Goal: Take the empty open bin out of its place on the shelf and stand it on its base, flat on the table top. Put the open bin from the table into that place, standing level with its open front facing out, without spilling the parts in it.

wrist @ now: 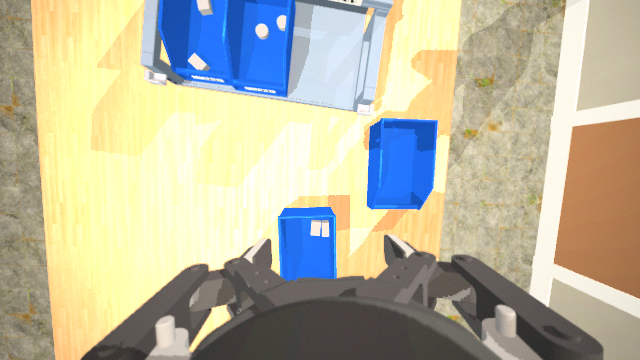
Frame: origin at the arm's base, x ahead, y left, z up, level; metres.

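Seen in the pictures: gripper, between the fingertips: (327, 248).
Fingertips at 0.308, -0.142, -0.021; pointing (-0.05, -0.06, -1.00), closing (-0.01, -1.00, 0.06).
A point is followed by its place in that frame, as x, y, z.
The empty blue open bin (405, 162) @(0.364, -0.339, -0.296) stands on its base on the table top near the right edge, with nothing in it. The other blue open bin (306, 252) @(0.181, -0.115, -0.296) stands on the table top lower in the view, with two small whitish parts (320, 228) @(0.237, -0.148, -0.281) lying in it near its far end; its near end is hidden behind my gripper. My gripper (327, 248) @(0.308, -0.142, -0.021) is open and empty; its fingers appear on either side of the bin with the parts, apart from it, and seem to be above it. The vacant place (325, 65) @(0.568, -0.176, -0.293) on the shelf shows bare grey at the right of two blue bins.
The grey shelf (370, 70) @(0.521, -0.242, -0.214) stands at the top of the view. Two blue bins (195, 37) @(0.627, 0.073, -0.290) (260, 60) @(0.580, -0.048, -0.290) with whitish parts fill its left and middle places. The wooden table (150, 210) @(0.294, 0.203, -0.299) has its right edge close beside the empty bin. Stone floor (492, 200) lies beyond.
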